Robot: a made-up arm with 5 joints.
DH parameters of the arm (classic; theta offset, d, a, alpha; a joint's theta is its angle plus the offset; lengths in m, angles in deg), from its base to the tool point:
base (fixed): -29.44 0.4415 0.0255 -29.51
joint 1: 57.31 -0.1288 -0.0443 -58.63
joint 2: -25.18 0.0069 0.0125 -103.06
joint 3: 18.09 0.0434 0.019 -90
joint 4: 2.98 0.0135 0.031 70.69
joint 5: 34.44 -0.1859 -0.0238 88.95
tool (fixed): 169.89 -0.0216 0 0
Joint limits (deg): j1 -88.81..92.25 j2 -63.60..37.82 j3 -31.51..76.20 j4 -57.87..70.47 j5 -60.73..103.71
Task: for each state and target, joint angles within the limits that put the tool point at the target. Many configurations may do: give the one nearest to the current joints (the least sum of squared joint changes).
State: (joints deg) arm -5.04 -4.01 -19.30 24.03 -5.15
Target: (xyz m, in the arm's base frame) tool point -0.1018 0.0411 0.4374
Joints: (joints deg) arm -42.08 -35.27 -28.25 -6.23 -2.27
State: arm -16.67 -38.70 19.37 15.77 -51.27
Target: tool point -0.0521 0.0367 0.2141
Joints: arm -47.44 -59.84 -1.22 68.38 -48.09
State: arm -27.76 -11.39 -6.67 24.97 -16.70
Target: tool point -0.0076 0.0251 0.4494
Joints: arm -61.65 13.81 -2.06 3.96 7.94
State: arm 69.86 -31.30 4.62 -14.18 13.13
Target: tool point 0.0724 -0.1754 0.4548
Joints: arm 92.25 -57.66 11.09 0.59 -3.91
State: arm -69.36 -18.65 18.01 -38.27 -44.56
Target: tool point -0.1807 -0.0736 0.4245
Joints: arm -81.71 -31.27 55.30 -52.34 -49.32
